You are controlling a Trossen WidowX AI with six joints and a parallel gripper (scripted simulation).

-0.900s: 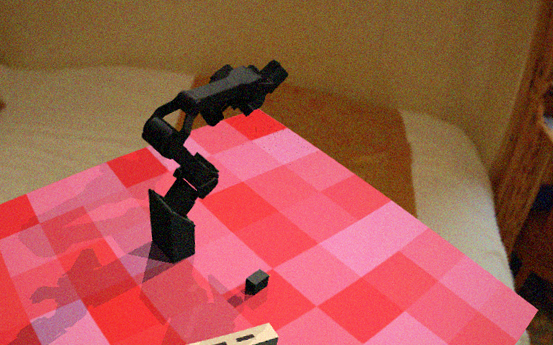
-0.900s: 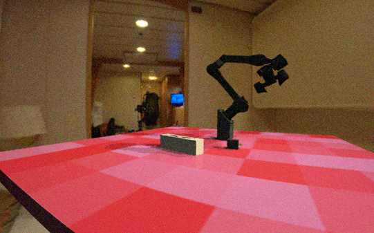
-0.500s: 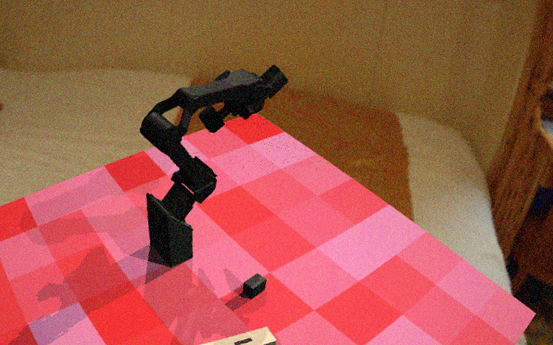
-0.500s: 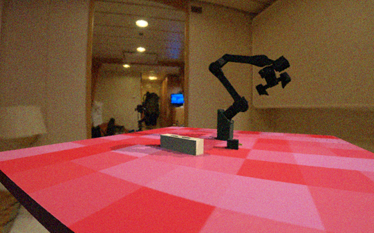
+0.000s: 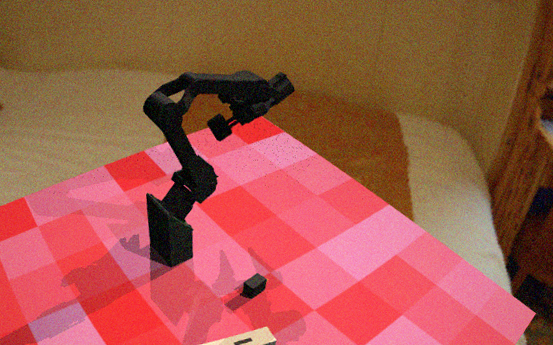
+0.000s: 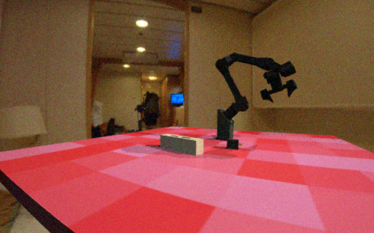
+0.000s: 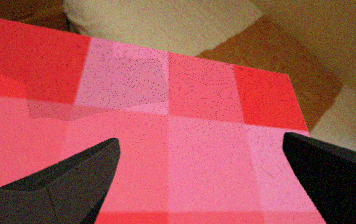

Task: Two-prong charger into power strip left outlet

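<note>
Right now my gripper tip is 36 cm short of the dark grey charger, 21 cm to the left of it and 21 cm above it.
</note>
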